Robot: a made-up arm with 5 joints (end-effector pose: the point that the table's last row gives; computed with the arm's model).
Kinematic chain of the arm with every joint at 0, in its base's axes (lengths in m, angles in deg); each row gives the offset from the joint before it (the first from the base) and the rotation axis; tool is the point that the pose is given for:
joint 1: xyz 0 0 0.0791 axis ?
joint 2: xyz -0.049 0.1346 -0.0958 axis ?
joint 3: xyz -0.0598 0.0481 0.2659 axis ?
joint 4: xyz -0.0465 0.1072 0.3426 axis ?
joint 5: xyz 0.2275 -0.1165 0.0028 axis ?
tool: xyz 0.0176 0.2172 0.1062
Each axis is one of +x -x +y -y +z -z.
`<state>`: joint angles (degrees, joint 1 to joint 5).
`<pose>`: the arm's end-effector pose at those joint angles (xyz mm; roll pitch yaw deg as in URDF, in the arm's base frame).
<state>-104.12 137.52 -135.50 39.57 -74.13</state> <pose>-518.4 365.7 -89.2 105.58 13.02 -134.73</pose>
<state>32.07 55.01 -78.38 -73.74 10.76</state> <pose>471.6 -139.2 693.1 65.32 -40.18 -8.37</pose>
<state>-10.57 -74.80 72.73 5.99 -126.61</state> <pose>-678.6 -330.9 63.3 -49.71 63.29 143.69</pose>
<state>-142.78 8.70 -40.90 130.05 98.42</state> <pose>-119.9 -140.9 511.1 137.58 -11.42 -92.88</pose>
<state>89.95 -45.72 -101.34 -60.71 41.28</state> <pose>57.5 725.9 358.9 -62.28 3.28 76.69</pose>
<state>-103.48 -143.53 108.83 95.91 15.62</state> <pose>17.0 -397.6 -276.9 108.59 -70.20 104.66</pose>
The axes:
joint 1: -z
joint 2: +y
joint 3: -z
joint 4: +y
joint 5: +z

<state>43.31 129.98 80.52 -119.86 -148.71</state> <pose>883.3 -217.1 -315.8 42.18 -54.59 -162.63</pose>
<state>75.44 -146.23 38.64 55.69 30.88</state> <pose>124.8 532.8 -401.2 -121.40 -77.82 76.64</pose>
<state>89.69 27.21 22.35 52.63 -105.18</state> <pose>-7.8 -270.0 191.4 -77.03 -24.84 156.80</pose>
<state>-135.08 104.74 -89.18 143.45 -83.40</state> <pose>-41.2 262.2 -21.0 54.27 70.37 -26.43</pose>
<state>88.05 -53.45 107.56 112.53 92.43</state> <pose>116.4 546.5 254.5 136.81 -51.68 -118.79</pose>
